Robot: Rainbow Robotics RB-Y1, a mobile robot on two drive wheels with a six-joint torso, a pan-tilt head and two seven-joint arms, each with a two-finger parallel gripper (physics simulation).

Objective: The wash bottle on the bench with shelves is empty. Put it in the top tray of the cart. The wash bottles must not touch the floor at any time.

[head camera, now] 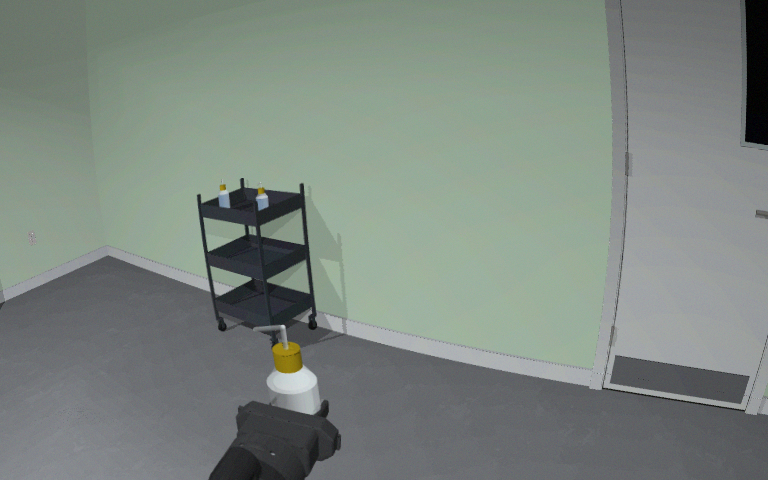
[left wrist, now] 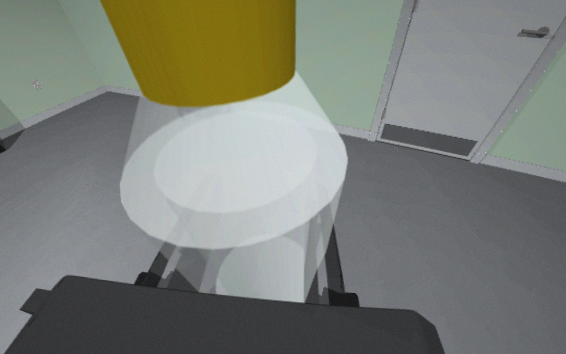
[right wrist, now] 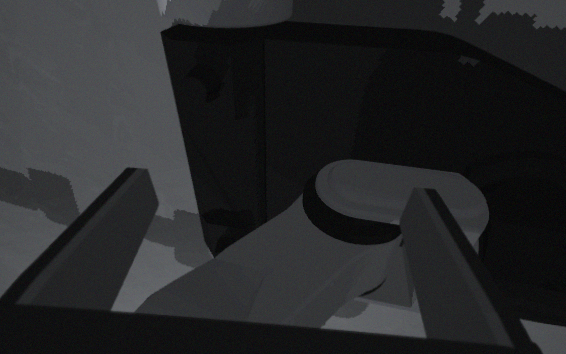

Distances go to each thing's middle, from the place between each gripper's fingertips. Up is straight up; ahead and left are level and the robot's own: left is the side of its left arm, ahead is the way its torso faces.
Scene:
Right now my left hand is 4 cm below the white wash bottle (head camera: pixel 291 385), 2 cm past it and 1 cm to the right of it.
Right now the white wash bottle is 600 mm ahead of my right hand, 400 mm to the left of it and 570 mm above it.

